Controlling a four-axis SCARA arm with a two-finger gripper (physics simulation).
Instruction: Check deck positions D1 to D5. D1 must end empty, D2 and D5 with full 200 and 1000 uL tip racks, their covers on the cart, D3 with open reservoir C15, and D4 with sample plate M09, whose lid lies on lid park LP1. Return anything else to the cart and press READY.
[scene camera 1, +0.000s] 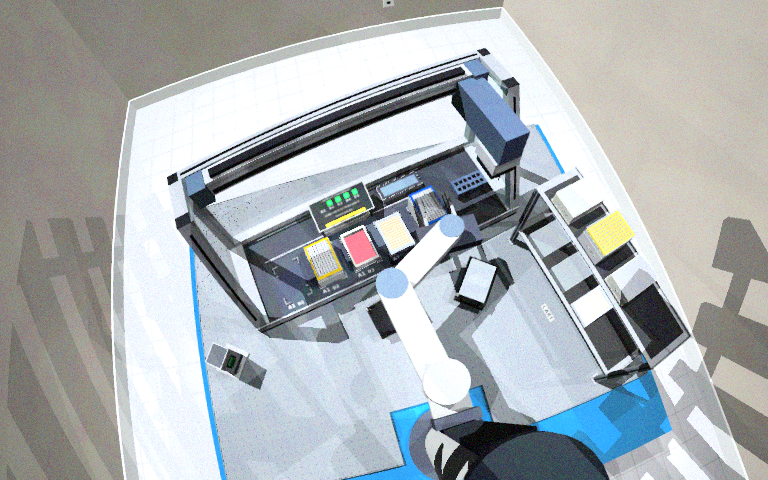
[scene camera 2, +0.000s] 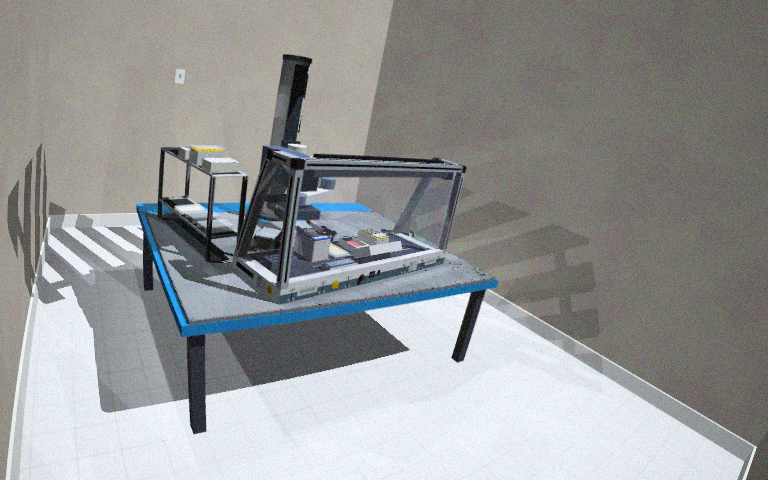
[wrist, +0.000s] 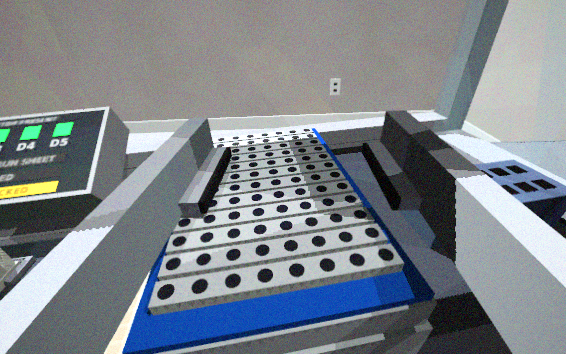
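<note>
My gripper is open and empty, its two fingers apart above the 1000 tip rack with the blue rim at D5. That rack is uncovered, with dark holes in rows. The yellow-rimmed tip rack is at D2, uncovered. The red-filled reservoir is open at D3. The sample plate, pale orange and unlidded, is at D4. D1 shows bare corner brackets. Whether the pale blue panel behind the deck row is the lid on LP1, I cannot tell.
The cart at the right bears white boxes, flat pale pieces and a yellow-topped rack. A pale-topped block stands before the deck. The button box is front left. The display and blue gantry head flank the deck.
</note>
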